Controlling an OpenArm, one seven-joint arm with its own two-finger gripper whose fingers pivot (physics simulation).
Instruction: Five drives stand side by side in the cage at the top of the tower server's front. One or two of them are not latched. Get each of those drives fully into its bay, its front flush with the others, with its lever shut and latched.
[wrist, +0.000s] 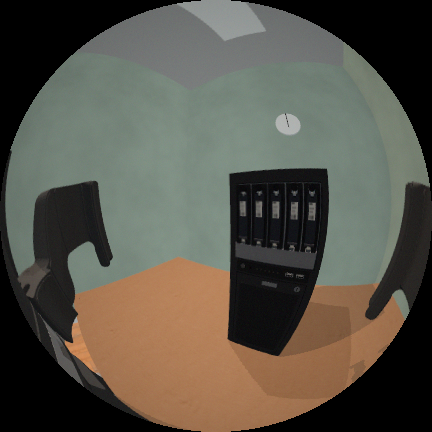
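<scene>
The black tower server (267, 312) stands upright, right of centre in the wrist view, its front towards the camera. Five dark drives with white labels stand side by side in its top cage: the leftmost (243, 225), the second (258, 226), the middle (275, 228), the fourth (293, 231) and the rightmost (310, 232). Their fronts look about level and no lever visibly swings out, but at this size I cannot tell whether each is flush and latched. My gripper (209, 245) is open and empty, its fingers wide apart at the left and right edges, away from the tower.
The tower stands on an orange-brown table top (165, 330) and casts a shadow to its right. Green walls (140, 165) rise behind it, with a round white clock (288, 124) above the tower. Part of a dark and grey arm structure shows at the lower left.
</scene>
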